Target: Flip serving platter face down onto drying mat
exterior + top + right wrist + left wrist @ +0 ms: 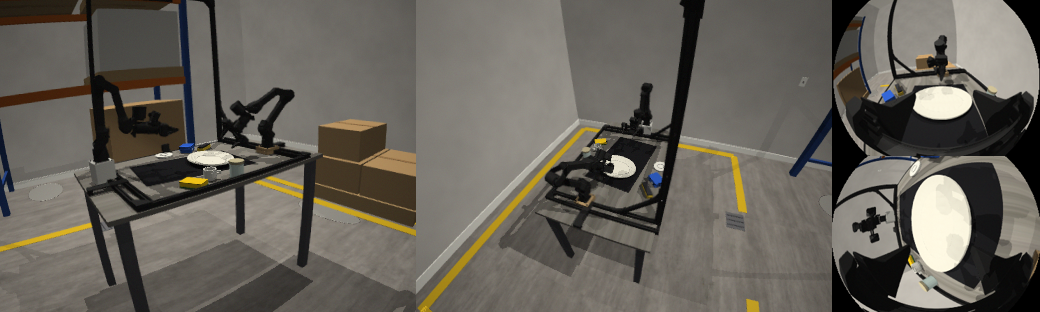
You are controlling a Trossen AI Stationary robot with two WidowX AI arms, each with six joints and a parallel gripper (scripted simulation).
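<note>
The white serving platter is 130 mm to the right of my left hand and 100 mm below it. The rest, counted from my left hand: black drying mat 240 mm to the right, 120 mm below; mug 270 mm ahead, 240 mm to the right, 90 mm below; yellow-black item 300 mm behind, 30 mm to the right, 90 mm below.
Now: the white serving platter 21 cm to the left of my right hand and 20 cm below it. The rest, counted from my right hand: black drying mat (21 cm below, 10 cm to the left); small white saucer (29 cm behind, 20 cm below, 4 cm to the left); mug (26 cm ahead, 18 cm below, 10 cm to the left).
</note>
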